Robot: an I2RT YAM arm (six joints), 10 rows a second.
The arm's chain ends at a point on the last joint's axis. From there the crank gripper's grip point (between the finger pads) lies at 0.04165 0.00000 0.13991 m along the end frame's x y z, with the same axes.
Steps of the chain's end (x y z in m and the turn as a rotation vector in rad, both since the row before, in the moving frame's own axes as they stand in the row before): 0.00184 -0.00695 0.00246 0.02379 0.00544 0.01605; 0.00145 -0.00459 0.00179 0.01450 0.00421 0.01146; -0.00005 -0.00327 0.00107 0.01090 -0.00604 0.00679; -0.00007 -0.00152 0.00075 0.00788 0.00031 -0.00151; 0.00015 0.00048 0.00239 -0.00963 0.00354 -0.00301
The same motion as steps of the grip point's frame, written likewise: 0.00262 -0.00960 0.00220 0.02379 0.00544 0.01605; 0.00205 -0.00614 0.00160 0.01450 0.00421 0.01146; -0.00089 -0.00452 0.00131 0.01090 -0.00604 0.00679; -0.00003 -0.00269 0.00073 0.00788 0.00031 -0.00151; 0.00065 0.00170 0.00224 -0.00963 0.00354 -0.00301
